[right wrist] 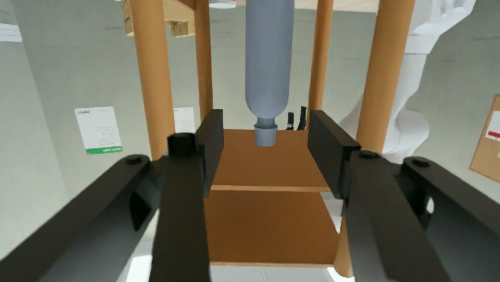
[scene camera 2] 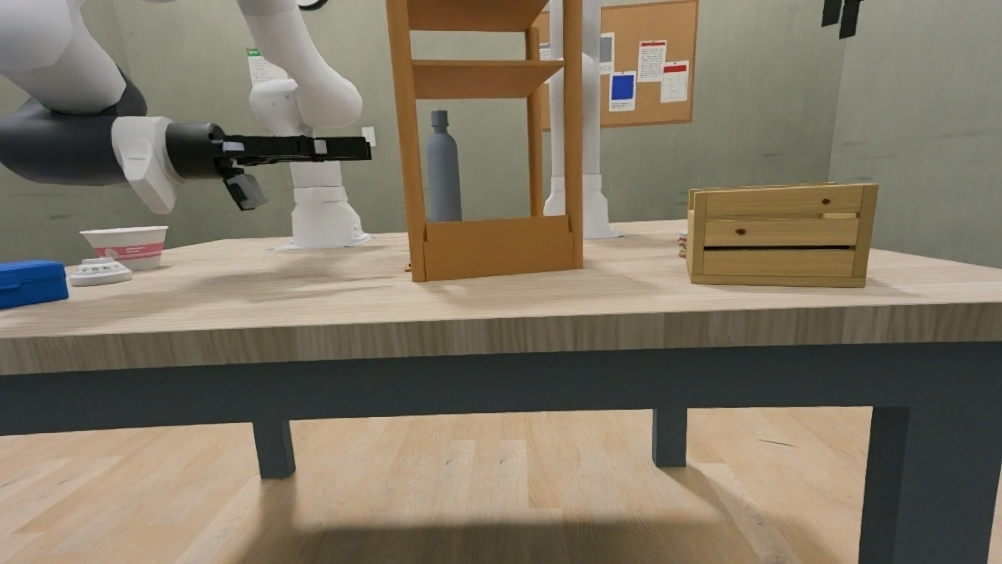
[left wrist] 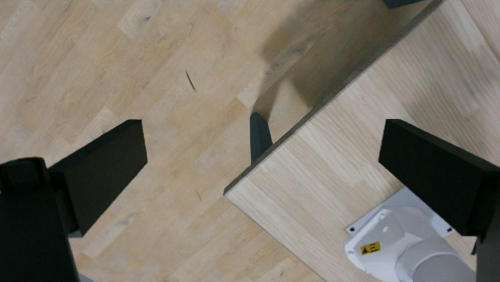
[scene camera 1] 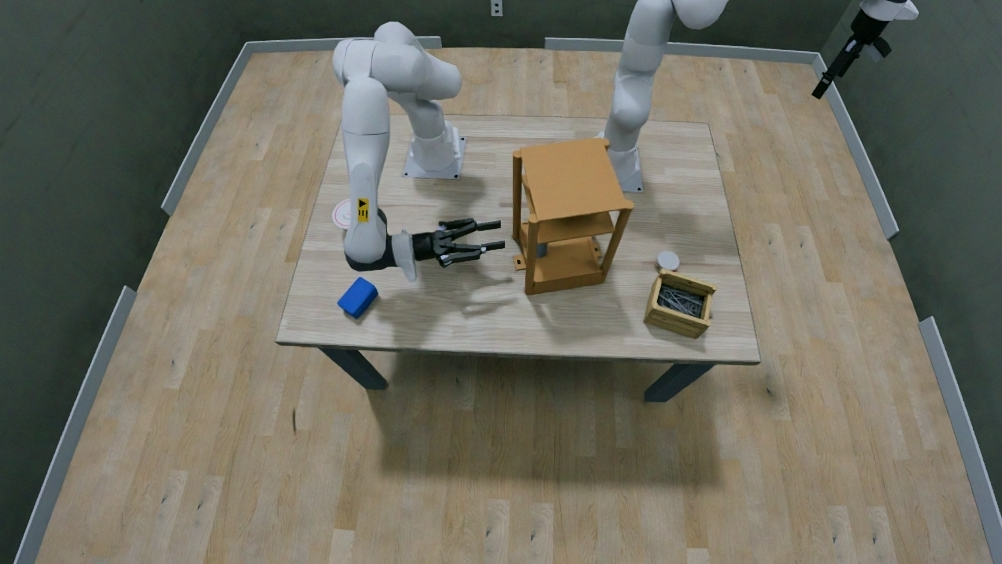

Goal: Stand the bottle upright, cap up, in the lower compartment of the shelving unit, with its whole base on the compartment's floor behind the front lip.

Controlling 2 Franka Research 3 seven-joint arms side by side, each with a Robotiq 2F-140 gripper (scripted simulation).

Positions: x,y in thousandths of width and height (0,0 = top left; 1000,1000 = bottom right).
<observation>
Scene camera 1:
left gripper: 826,152
right gripper: 501,416
blue box: 359,526
</observation>
